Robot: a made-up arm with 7 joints.
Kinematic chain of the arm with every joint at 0, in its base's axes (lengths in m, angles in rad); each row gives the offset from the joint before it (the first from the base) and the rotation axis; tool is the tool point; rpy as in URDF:
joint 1: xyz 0 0 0.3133 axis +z
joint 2: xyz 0 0 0 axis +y
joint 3: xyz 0 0 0.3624 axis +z
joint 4: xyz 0.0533 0 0 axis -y
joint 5: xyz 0.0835 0 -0.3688 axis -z
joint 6: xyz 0 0 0 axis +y
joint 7: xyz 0.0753 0 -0.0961 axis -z
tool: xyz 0 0 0 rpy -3.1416 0 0
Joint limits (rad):
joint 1: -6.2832..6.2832
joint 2: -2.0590..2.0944
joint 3: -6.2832..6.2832
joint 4: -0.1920..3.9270
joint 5: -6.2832..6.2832
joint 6: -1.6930..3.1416
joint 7: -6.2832..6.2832
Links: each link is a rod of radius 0.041 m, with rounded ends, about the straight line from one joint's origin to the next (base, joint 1, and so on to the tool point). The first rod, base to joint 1, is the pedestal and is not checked.
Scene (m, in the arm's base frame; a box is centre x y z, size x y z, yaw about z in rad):
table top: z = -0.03
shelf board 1: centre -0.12 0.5 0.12 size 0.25 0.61 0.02 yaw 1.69
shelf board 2: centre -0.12 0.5 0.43 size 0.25 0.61 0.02 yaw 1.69
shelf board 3: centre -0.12 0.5 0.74 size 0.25 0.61 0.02 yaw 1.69
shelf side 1: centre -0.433 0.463 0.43 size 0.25 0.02 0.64 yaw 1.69
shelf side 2: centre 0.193 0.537 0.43 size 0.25 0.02 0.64 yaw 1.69
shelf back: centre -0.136 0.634 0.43 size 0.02 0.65 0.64 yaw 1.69
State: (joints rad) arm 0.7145 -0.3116 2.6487 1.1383 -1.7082 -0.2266 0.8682
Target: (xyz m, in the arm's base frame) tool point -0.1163 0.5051 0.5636
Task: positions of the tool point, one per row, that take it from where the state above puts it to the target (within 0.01 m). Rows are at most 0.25 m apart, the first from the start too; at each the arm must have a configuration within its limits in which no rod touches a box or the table.
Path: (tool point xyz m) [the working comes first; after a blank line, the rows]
Joints at the target: -0.1495 -0.0192 1.7925 1.1814 -1.7047 -0.0023 0.8682
Straight joint move there: touches shelf side 1.

1: -0.4681 -0.0370 0.4880
2: -0.3659 0.1173 0.5450
3: -0.2232 0.2028 0.5682
4: -0.0816 0.2155 0.5636
5: -0.1003 0.3029 0.5568
6: -0.1091 0.3830 0.5471
7: -0.1114 0.4515 0.5464
8: -0.1163 0.5051 0.5636

